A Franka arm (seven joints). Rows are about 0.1 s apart.
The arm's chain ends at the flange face. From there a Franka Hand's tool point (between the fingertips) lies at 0.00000 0.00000 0.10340 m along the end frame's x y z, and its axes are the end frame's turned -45 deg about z.
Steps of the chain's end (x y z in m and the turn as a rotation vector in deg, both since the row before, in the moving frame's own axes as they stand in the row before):
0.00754, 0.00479, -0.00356, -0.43, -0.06, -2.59
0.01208, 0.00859, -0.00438, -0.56, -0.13, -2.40
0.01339, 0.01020, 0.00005, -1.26, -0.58, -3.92
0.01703, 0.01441, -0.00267, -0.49, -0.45, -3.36
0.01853, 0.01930, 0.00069, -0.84, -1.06, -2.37
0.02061, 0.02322, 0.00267, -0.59, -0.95, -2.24
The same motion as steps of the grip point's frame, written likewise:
0.00133, 0.00920, -0.00356, -0.26, -0.35, -2.59
0.00160, 0.01518, -0.00439, -0.30, -0.49, -2.40
-0.00006, 0.01763, 0.00002, -0.48, -1.30, -3.92
0.00066, 0.02232, -0.00268, -0.03, -0.66, -3.36
-0.00297, 0.02652, 0.00066, 0.16, -1.34, -2.37
-0.00382, 0.03057, 0.00265, 0.25, -1.09, -2.24

